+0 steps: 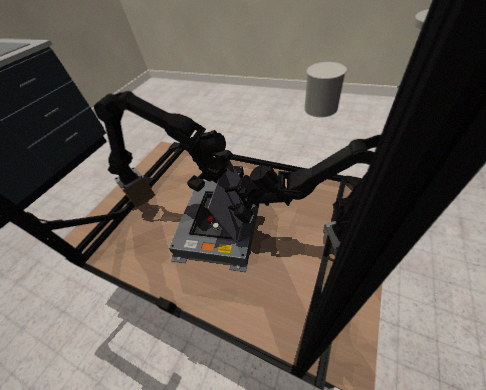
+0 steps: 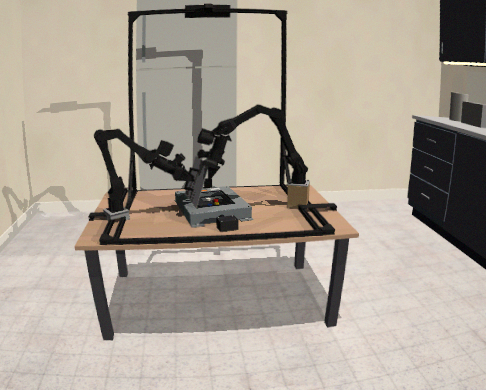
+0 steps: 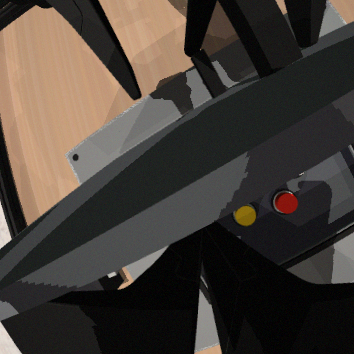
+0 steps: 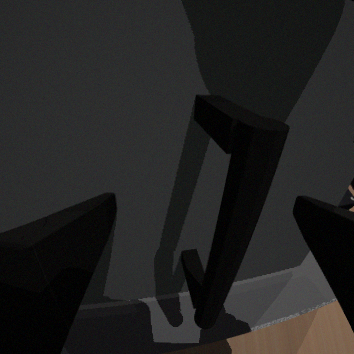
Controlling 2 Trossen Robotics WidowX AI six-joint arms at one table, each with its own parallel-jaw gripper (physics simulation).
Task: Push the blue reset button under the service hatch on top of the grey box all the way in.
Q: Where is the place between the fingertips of my left gripper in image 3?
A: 199, 223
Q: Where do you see a service hatch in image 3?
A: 283, 119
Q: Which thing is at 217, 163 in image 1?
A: My left gripper.
